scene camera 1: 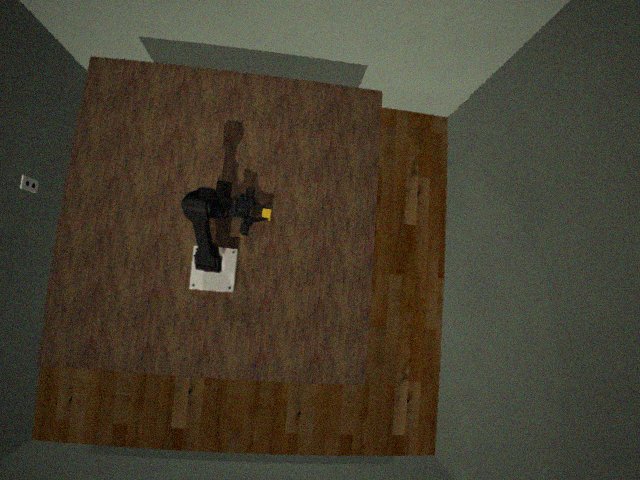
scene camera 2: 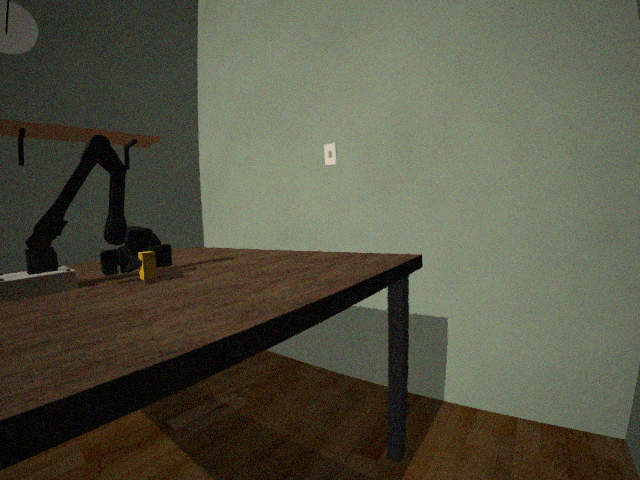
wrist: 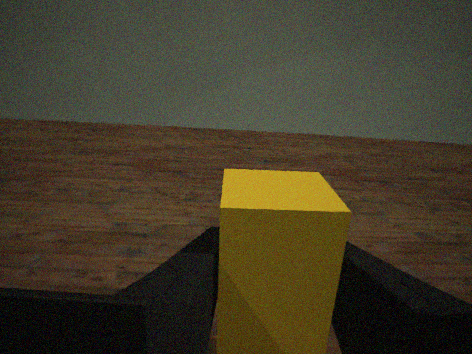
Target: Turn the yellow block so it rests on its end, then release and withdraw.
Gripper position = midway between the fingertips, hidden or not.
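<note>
You can see the gripper in scene camera 2 (scene camera 2: 148, 261), and it's there again at (scene camera 1: 269, 214) and at (wrist: 268, 241). There's a yellow block as well (wrist: 282, 237).
</note>
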